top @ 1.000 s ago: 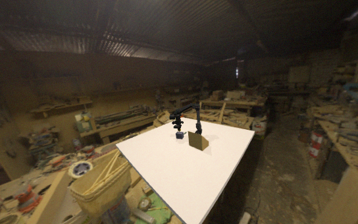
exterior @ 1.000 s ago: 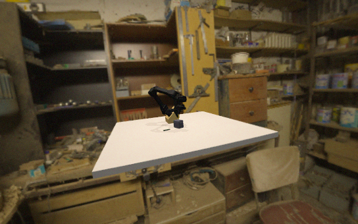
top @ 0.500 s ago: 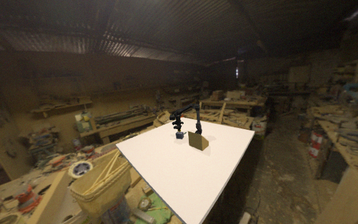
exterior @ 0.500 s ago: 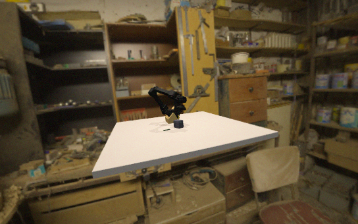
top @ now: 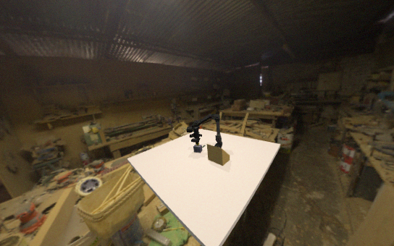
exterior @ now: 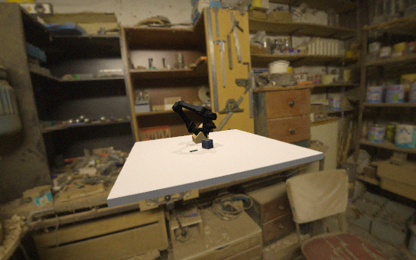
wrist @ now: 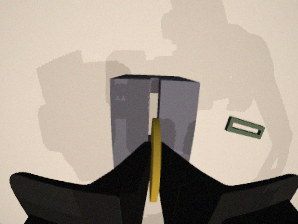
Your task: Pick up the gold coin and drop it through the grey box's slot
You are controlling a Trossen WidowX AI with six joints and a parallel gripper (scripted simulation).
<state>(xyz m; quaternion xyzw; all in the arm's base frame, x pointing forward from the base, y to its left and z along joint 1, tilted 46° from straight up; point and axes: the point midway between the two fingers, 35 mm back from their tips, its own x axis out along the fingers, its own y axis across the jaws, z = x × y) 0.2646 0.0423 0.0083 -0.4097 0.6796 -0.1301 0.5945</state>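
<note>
The gold coin lies 1 cm above my gripper tip.
</note>
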